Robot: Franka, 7 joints.
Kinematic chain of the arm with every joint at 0, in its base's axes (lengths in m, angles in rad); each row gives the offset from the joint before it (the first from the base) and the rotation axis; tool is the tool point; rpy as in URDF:
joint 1: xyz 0 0 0.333 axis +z
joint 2: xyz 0 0 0 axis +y
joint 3: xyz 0 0 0.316 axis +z
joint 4: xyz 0.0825 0 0 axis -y
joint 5: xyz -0.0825 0 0.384 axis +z
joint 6: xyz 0 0 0 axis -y
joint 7: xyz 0.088 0 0 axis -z
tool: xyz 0 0 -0.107 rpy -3.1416 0 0
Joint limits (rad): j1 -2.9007..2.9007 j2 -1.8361..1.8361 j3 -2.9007..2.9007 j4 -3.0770..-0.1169 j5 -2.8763..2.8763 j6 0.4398..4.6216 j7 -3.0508..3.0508
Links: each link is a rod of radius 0.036 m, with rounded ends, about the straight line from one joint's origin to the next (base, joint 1, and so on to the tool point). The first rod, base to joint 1, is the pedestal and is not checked.
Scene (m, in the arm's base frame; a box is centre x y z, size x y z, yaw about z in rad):
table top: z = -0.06
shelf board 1: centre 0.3 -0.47 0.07 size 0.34 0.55 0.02 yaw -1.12
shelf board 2: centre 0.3 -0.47 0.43 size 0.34 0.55 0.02 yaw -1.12
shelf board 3: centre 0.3 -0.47 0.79 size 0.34 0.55 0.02 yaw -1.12
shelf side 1: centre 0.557 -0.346 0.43 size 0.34 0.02 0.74 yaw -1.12
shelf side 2: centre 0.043 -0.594 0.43 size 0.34 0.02 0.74 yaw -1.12
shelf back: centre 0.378 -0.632 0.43 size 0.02 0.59 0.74 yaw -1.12
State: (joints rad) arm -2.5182 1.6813 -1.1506 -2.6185 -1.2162 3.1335 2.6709
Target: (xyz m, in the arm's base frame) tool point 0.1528 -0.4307 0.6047
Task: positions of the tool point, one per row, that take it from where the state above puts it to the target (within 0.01 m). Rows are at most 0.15 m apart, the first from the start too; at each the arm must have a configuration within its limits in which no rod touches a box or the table.
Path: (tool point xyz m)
1: -0.2561 0.2967 0.1559
2: -0.3485 0.2126 0.2225
3: -0.4017 0.0963 0.2897
4: -0.4055 -0.0327 0.3557
5: -0.3590 -0.1522 0.4184
6: -0.2710 -0.2422 0.4763
7: -0.1581 -0.2881 0.5275
8: -0.0414 -0.2842 0.5706
9: 0.0578 -0.2343 0.6047
10: 0.1083 -0.3238 0.6252
11: 0.1528 -0.4307 0.6047

